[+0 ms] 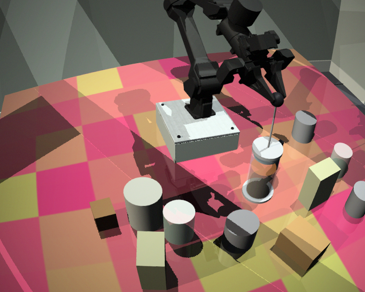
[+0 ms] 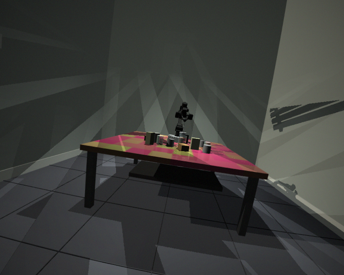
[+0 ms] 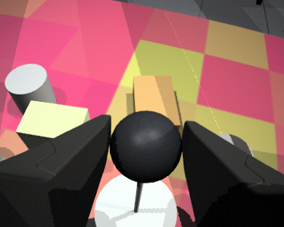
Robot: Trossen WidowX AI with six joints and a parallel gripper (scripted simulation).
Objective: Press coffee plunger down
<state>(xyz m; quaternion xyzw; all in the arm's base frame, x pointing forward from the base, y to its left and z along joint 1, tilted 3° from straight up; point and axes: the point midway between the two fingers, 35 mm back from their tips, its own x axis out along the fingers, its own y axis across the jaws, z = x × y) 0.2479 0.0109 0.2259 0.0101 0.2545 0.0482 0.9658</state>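
Now: gripper tip 14 cm above the coffee press, 1 cm to the right of it and 1 cm past it. Also, from my gripper tip: brown box: 25 cm below, 20 cm ahead.
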